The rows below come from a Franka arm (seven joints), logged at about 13 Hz.
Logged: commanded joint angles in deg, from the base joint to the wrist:
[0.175 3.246 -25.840 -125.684 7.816 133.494 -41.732]
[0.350 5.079 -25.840 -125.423 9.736 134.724 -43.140]
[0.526 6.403 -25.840 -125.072 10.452 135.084 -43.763]
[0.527 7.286 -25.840 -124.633 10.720 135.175 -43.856]
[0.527 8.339 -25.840 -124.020 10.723 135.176 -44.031]
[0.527 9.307 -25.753 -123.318 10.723 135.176 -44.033]
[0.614 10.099 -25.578 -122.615 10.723 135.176 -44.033]
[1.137 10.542 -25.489 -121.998 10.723 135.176 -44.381]
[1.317 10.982 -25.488 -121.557 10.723 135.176 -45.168]
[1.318 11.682 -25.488 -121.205 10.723 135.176 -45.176]
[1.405 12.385 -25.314 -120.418 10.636 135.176 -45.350]
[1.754 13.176 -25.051 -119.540 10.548 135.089 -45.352]
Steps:
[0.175 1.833 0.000 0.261 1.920 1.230 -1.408]
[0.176 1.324 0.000 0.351 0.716 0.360 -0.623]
[0.001 0.883 0.000 0.439 0.268 0.091 -0.093]
[0.000 1.053 0.000 0.613 0.003 0.001 -0.175]
[0.000 0.968 0.087 0.702 0.000 0.000 -0.002]
[0.087 0.792 0.175 0.703 0.000 0.000 0.000]
[0.523 0.443 0.089 0.617 0.000 0.000 -0.348]
[0.180 0.440 0.001 0.441 0.000 0.000 -0.787]
[0.001 0.700 0.000 0.352 0.000 0.000 -0.008]
[0.087 0.703 0.174 0.787 -0.087 0.000 -0.174]
[0.349 0.791 0.263 0.878 -0.088 -0.087 -0.002]

